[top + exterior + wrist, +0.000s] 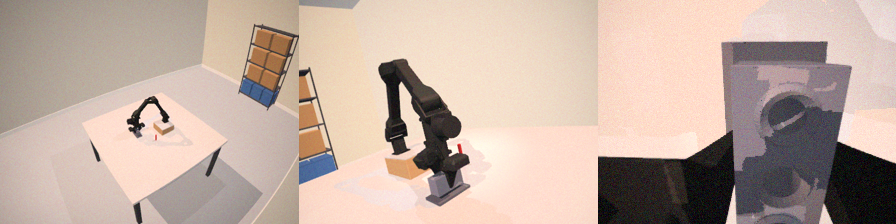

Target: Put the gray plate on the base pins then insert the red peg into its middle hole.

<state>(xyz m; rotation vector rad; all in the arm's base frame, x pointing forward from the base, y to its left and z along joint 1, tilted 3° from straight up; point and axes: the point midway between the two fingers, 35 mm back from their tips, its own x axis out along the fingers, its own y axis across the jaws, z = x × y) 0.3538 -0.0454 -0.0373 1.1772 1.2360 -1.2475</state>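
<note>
The dark base is 2 cm below my gripper tip. From my gripper tip the other things lie so: red peg: 14 cm behind, 19 cm to the left, 1 cm above; then gray plate: 3 cm above.
</note>
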